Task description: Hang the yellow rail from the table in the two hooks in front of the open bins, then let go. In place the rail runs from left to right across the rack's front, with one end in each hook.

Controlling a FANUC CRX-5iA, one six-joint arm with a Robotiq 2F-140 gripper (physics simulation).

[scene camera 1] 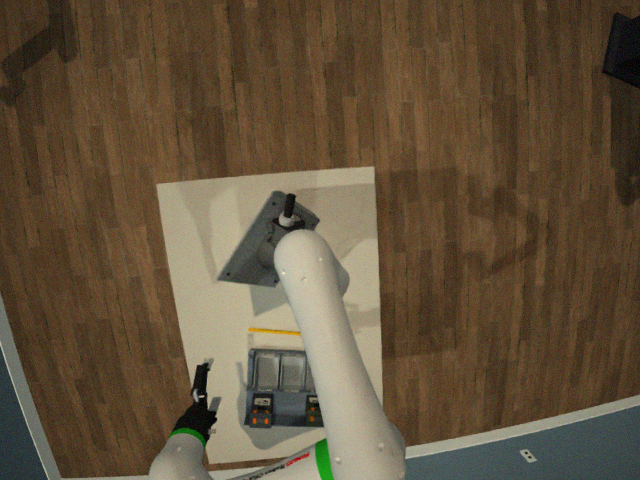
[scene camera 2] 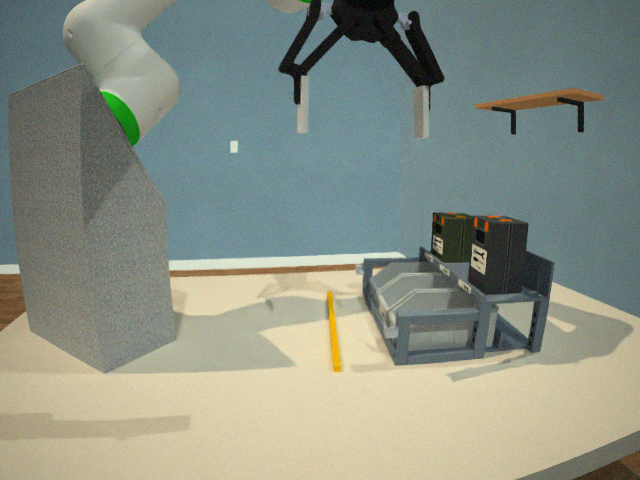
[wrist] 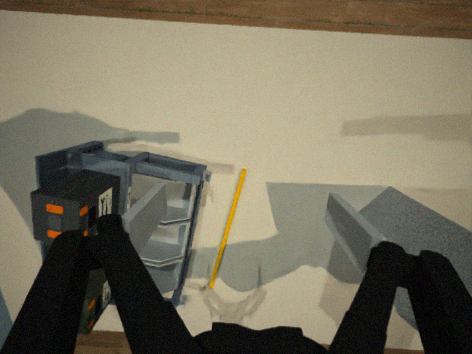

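Pixels of known places: gripper, between the fingertips: [scene camera 1: 213, 379] [scene camera 2: 364, 134] [wrist: 246, 202]; arm's base, origin of its link: [scene camera 2: 82, 149].
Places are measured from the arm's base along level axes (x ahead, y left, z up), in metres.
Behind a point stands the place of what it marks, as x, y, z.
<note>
The yellow rail [scene camera 1: 273, 331] {0.442, 0.046, -0.335} [scene camera 2: 333, 330] {0.441, 0.081, -0.334} [wrist: 229, 227] {0.436, 0.100, -0.334} lies flat on the table in front of the rack [scene camera 1: 289, 408] {0.744, 0.173, -0.242} [scene camera 2: 439, 315] {0.607, -0.031, -0.261} [wrist: 175, 170] {0.596, -0.032, -0.262}, apart from it. In scene camera 1 the arm covers its right end. The near hook [scene camera 2: 391, 332] {0.532, -0.043, -0.283} [wrist: 208, 175] {0.530, -0.035, -0.289} and the far hook [scene camera 2: 360, 268] {0.491, 0.338, -0.284} stick out from the rack's front corners, in front of the open bins [scene camera 1: 292, 370] [scene camera 2: 423, 304]; both hooks are empty. My gripper [scene camera 2: 361, 134] {0.483, -0.127, -0.003} [wrist: 246, 202] {0.483, -0.127, -0.003} is wide open and empty, high above the table. Its pads point down, one toward the rack side and one toward the pedestal side.
A dark grey box [scene camera 1: 261, 410] {0.687, 0.052, -0.137} [scene camera 2: 498, 255] {0.710, 0.012, -0.175} and a dark green box [scene camera 1: 313, 410] {0.665, 0.257, -0.148} [scene camera 2: 451, 237] {0.680, 0.234, -0.187} stand on the rack's raised back. The grey pedestal [scene camera 1: 248, 253] {0.024, -0.072, 0.075} [scene camera 2: 93, 232] {0.108, -0.127, -0.126} [wrist: 425, 220] {0.110, -0.120, -0.207} stands across the rail from the rack. A wooden shelf [scene camera 2: 542, 99] hangs on the wall.
</note>
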